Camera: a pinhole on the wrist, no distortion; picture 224 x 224 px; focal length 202.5 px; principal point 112.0 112.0 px. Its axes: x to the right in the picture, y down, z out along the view. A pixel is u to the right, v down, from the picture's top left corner.
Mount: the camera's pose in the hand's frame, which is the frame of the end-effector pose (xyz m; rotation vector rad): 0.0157 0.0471 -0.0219 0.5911 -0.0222 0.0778
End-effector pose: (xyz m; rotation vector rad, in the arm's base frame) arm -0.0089 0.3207 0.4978 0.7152 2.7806 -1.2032
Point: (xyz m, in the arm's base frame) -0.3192 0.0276 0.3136
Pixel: 193 122
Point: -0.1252 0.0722 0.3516
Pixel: 125 144
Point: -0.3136 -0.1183 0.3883
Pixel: 147 92
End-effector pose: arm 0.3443 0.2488 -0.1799 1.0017 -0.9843 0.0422
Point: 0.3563 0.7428 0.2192
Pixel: behind the camera
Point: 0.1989 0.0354 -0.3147
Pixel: 38 103
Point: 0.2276 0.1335 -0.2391
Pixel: 31 131
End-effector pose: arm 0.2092 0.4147 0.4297 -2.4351 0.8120 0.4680
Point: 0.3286 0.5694 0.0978
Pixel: 208 169
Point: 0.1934 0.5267 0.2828
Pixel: 108 178
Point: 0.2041 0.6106 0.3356
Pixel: 61 116
